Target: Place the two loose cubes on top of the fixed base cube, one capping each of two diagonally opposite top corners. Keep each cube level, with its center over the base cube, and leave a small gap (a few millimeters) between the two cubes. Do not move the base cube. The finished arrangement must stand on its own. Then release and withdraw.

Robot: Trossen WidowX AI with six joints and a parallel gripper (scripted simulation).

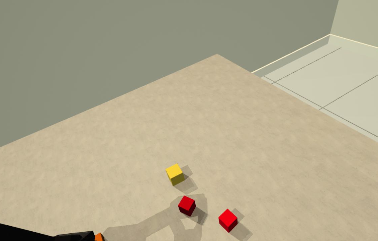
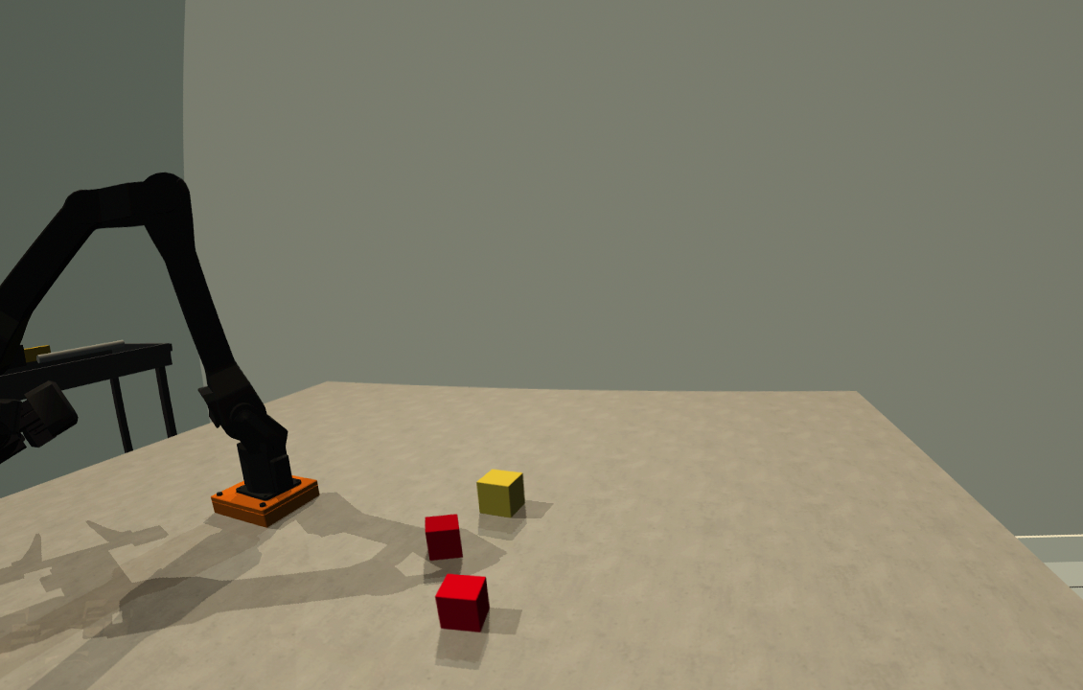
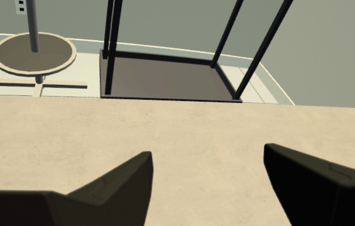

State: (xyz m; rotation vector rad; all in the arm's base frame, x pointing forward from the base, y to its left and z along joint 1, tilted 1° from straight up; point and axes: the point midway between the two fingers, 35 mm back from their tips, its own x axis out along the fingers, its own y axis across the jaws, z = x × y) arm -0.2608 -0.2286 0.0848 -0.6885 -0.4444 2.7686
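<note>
My gripper tip is 57 cm short of the yellow base cube, 32 cm to the right of it and 7 cm above it.
</note>
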